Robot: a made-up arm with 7 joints. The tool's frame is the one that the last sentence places. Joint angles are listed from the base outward.
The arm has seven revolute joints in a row. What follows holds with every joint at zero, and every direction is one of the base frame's.
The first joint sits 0.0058 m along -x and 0.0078 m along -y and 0.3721 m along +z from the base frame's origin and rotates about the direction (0, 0.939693, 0.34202).
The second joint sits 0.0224 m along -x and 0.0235 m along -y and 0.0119 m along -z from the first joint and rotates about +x.
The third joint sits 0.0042 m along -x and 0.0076 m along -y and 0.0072 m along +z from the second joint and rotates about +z.
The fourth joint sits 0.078 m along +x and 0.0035 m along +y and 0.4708 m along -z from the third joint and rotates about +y.
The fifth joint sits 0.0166 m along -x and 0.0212 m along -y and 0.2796 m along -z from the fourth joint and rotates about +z.
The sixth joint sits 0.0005 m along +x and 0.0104 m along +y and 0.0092 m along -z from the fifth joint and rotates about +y.
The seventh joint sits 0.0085 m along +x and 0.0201 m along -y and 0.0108 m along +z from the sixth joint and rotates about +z.
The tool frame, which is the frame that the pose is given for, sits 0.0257 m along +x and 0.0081 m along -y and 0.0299 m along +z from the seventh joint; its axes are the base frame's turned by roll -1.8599, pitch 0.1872 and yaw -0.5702 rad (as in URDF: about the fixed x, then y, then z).
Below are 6 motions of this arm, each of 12 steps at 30 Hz.
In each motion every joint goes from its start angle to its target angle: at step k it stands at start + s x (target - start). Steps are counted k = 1, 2, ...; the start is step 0. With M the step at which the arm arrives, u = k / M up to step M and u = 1 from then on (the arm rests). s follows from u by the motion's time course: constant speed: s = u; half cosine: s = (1 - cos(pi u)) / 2; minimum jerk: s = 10 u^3 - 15 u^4 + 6 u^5.
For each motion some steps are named. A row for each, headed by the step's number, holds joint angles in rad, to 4 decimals.
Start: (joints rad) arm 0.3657 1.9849 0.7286 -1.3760 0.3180 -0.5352 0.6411
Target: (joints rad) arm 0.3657 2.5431 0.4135 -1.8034 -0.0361 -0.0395 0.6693
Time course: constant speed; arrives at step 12
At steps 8, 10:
8: 0.3657 2.3570 0.5185 -1.6609 0.0819 -0.2047 0.6599
10: 0.3657 2.4501 0.4660 -1.7322 0.0229 -0.1221 0.6646

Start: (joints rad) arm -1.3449 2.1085 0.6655 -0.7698 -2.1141 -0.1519 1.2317
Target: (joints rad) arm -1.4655 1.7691 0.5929 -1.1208 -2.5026 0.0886 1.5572
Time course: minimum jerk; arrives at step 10
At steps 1, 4, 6, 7, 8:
1: -1.3459 2.1056 0.6649 -0.7728 -2.1174 -0.1498 1.2345
4: -1.3832 2.0008 0.6425 -0.8812 -2.2374 -0.0756 1.3350
6: -1.4272 1.8768 0.6159 -1.0094 -2.3793 0.0123 1.4539
7: -1.4458 1.8244 0.6047 -1.0636 -2.4392 0.0494 1.5041
8: -1.4585 1.7888 0.5971 -1.1005 -2.4801 0.0747 1.5383

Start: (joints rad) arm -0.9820 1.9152 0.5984 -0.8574 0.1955 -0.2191 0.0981
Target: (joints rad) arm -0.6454 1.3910 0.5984 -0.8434 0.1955 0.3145 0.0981
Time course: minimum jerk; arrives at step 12
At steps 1, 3, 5, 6, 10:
1: -0.9803 1.9125 0.5984 -0.8573 0.1955 -0.2164 0.0981
3: -0.9472 1.8609 0.5984 -0.8560 0.1955 -0.1639 0.0981
5: -0.8653 1.7335 0.5984 -0.8525 0.1955 -0.0341 0.0981
6: -0.8137 1.6531 0.5984 -0.8504 0.1955 0.0477 0.0981
10: -0.6573 1.4096 0.5984 -0.8439 0.1955 0.2956 0.0981

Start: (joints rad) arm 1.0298 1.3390 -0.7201 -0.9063 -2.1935 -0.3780 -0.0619
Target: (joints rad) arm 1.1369 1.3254 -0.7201 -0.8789 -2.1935 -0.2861 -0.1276
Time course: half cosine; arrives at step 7
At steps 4, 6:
4: 1.0953 1.3307 -0.7201 -0.8896 -2.1935 -0.3218 -0.1021
6: 1.1316 1.3261 -0.7201 -0.8803 -2.1935 -0.2907 -0.1243

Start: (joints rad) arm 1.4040 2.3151 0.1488 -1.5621 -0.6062 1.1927 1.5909
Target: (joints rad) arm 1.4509 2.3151 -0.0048 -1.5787 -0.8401 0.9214 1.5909
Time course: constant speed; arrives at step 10
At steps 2, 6, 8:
2: 1.4134 2.3151 0.1181 -1.5654 -0.6530 1.1384 1.5909
6: 1.4321 2.3151 0.0566 -1.5721 -0.7465 1.0299 1.5909
8: 1.4415 2.3151 0.0259 -1.5754 -0.7933 0.9757 1.5909

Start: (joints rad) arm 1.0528 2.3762 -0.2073 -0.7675 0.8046 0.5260 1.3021
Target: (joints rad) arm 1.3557 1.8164 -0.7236 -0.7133 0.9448 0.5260 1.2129
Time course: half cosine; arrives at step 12
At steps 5, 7, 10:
5: 1.1651 2.1687 -0.3986 -0.7474 0.8566 0.5260 1.2690
7: 1.2434 2.0239 -0.5323 -0.7334 0.8928 0.5260 1.2460
10: 1.3354 1.8539 -0.6890 -0.7169 0.9354 0.5260 1.2189

